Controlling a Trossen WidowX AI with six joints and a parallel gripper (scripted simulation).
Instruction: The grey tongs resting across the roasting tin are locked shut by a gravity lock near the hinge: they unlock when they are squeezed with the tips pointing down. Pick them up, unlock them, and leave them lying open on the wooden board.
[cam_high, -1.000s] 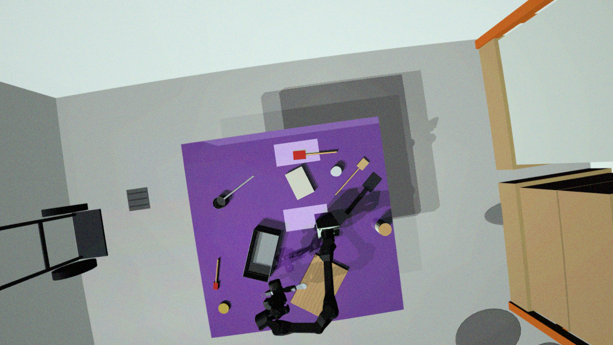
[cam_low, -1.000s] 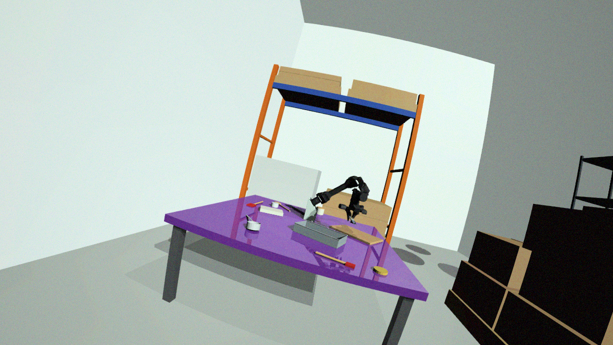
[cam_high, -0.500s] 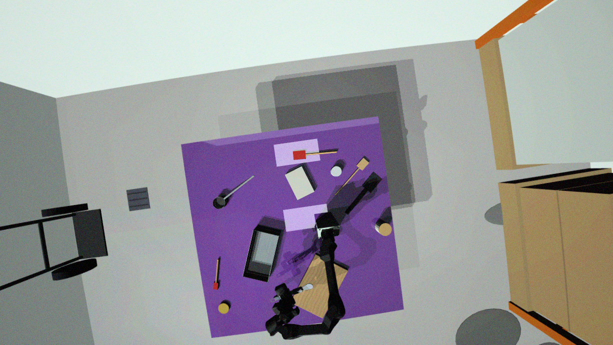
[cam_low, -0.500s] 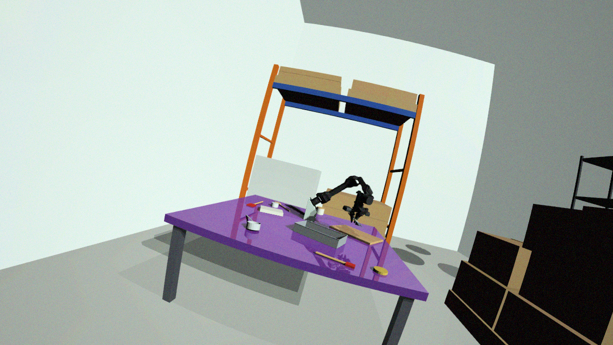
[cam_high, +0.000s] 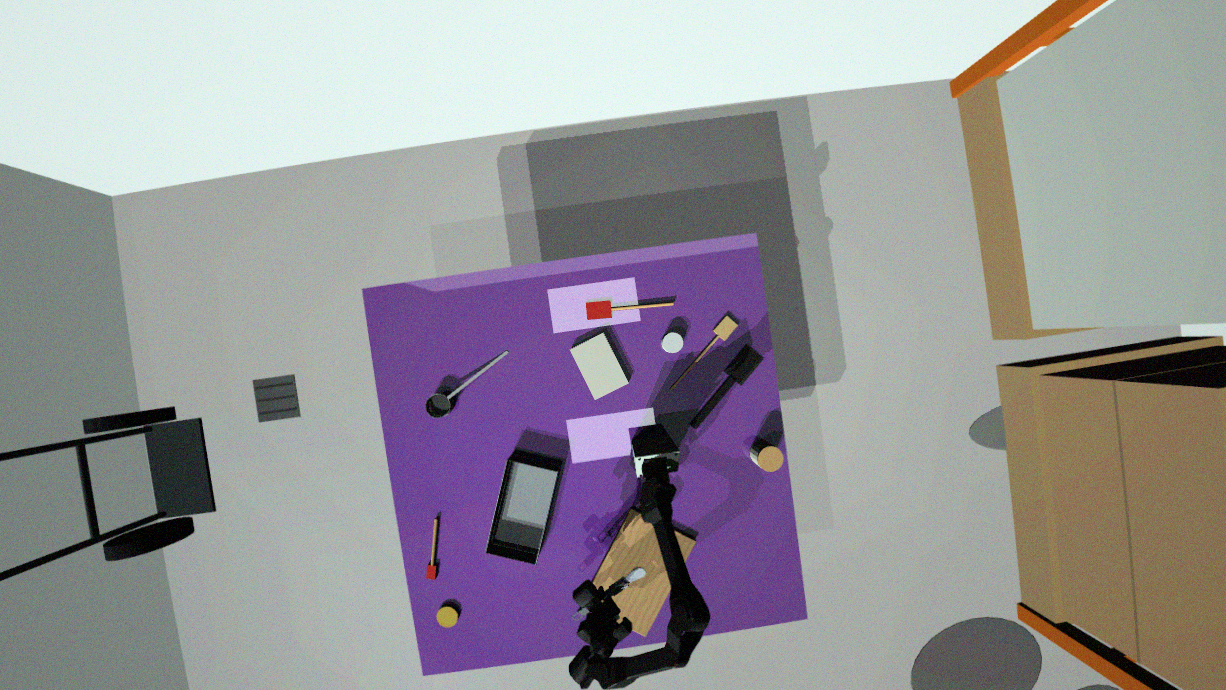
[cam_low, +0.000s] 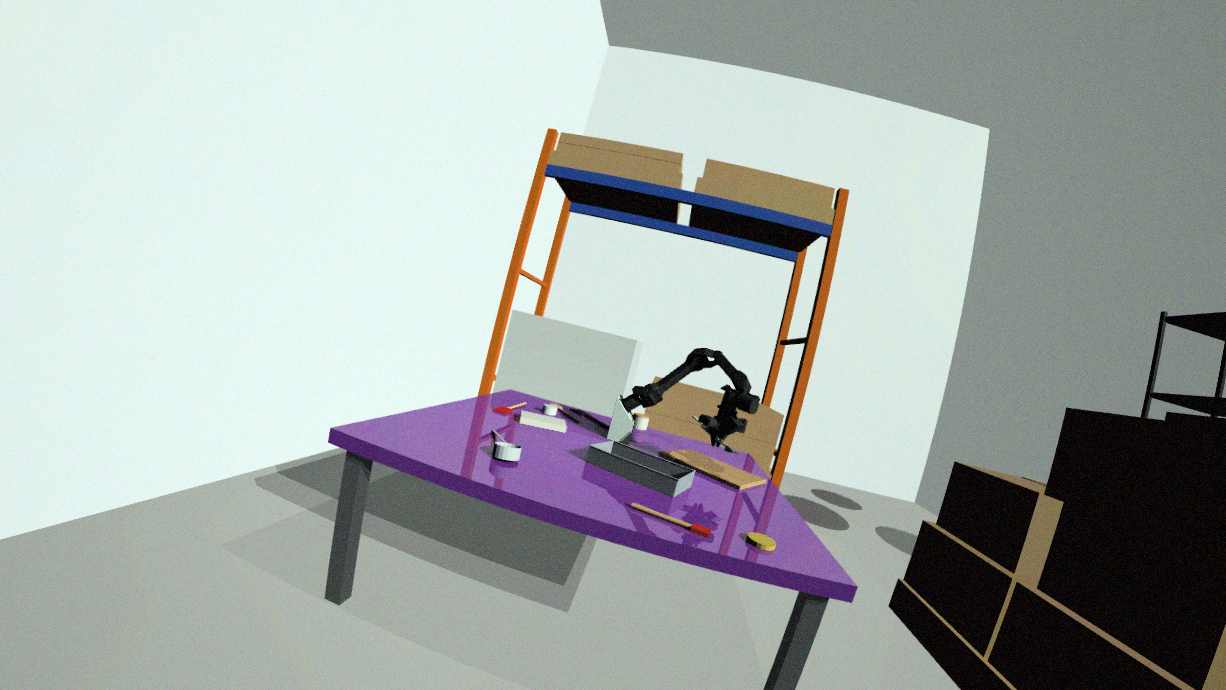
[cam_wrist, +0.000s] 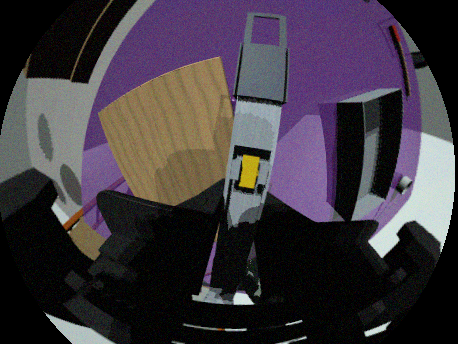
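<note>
Now: gripper tip 110 mm past the wooden board, 100 mm above it and 20 mm to the right of it. From my gripper tip the other things lie so: yellow lock piece (30 mm above, 20 mm to the left, 20 mm ahead); tan-topped cylinder (540 mm behind, 340 mm to the right, 80 mm below); dark roasting tin (240 mm ahead, 230 mm to the right, 80 mm below).
</note>
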